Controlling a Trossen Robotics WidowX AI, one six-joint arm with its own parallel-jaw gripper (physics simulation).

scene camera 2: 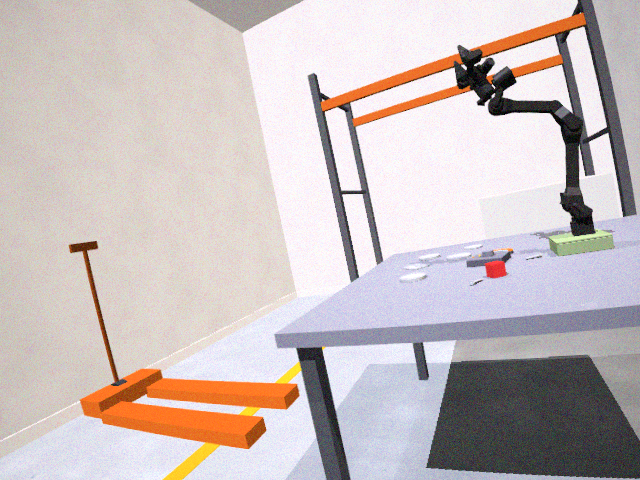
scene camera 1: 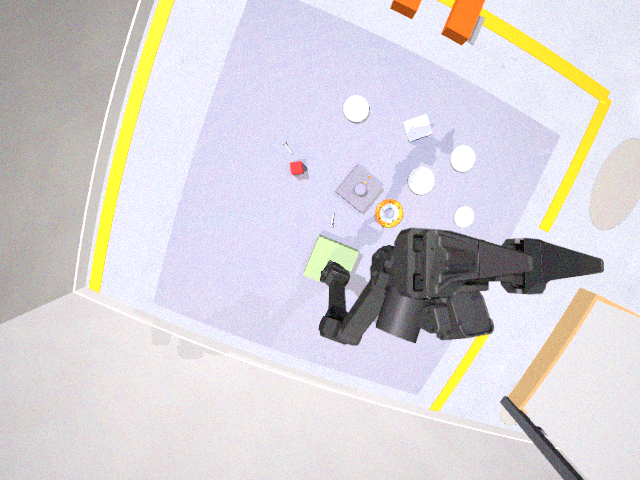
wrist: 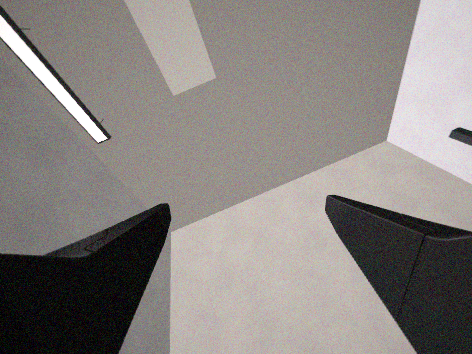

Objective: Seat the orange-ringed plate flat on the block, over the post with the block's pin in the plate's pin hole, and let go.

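Pixels of known places: gripper, fingertip midpoint: (scene camera 2: 456, 53) (scene camera 1: 571, 264) (wrist: 248, 206); arm's base, link origin: (scene camera 2: 584, 233) (scene camera 1: 332, 271).
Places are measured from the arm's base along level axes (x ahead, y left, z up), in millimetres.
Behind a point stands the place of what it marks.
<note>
The orange-ringed plate (scene camera 1: 378, 213) @(x 275, y -37, z -35 mm) (scene camera 2: 510, 250) @(x 251, y -59, z -35 mm) lies beside the grey square block, near its lower right edge in scene camera 1; whether they touch is unclear. The block (scene camera 1: 348, 191) @(x 283, y 106, z -22 mm) (scene camera 2: 478, 261) @(x 337, y 136, z -28 mm) lies on the table. Its round grey post (scene camera 1: 360, 189) @(x 311, y 75, z -3 mm) (scene camera 2: 487, 253) @(x 309, y 96, z -10 mm) stands bare at its middle. A small yellow-orange pin (scene camera 1: 364, 182) @(x 341, y 74, z -17 mm) shows beside the post, with another orange mark near the block's corner. My gripper (scene camera 2: 457, 55) @(x 287, y 23, z 728 mm) (wrist: 248, 206) @(x 287, y 23, z 728 mm) is open and empty, high above the table and tilted upward. Neither plate nor block shows in the wrist view.
A red cube (scene camera 1: 296, 167) @(x 257, y 309, z -6 mm) (scene camera 2: 495, 269) @(x 253, y 332, z -21 mm) stands left of the block in scene camera 1. Several white discs, including one (scene camera 1: 356, 108) @(x 548, y 237, z -35 mm) at the top, and a white square (scene camera 1: 417, 128) @(x 613, y 10, z -41 mm) lie around. The arm's base stands on a green block (scene camera 1: 316, 258) @(x 11, y 77, z -1 mm) (scene camera 2: 581, 245) @(x 18, y 100, z -22 mm).
</note>
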